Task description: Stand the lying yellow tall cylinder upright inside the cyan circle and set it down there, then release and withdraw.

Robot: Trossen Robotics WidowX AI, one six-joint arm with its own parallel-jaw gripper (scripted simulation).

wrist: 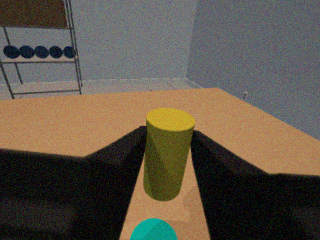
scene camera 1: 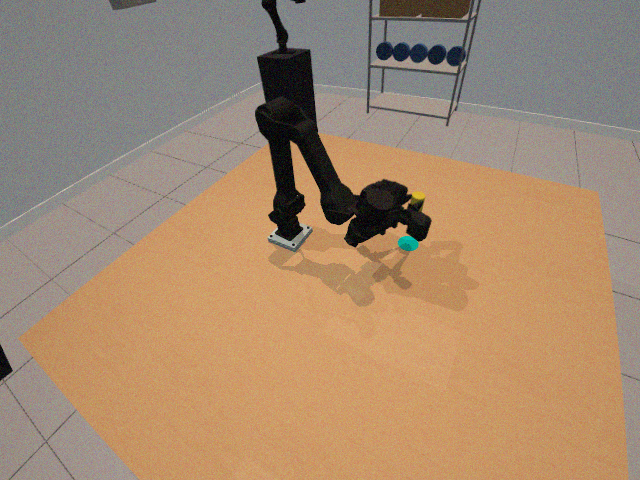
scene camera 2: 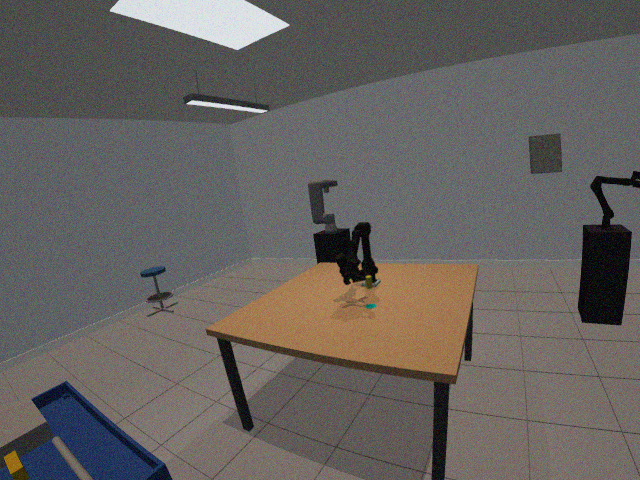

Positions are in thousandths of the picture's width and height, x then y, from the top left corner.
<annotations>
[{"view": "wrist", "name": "gripper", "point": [530, 560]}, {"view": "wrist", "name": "yellow tall cylinder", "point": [530, 548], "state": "held by the gripper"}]
</annotations>
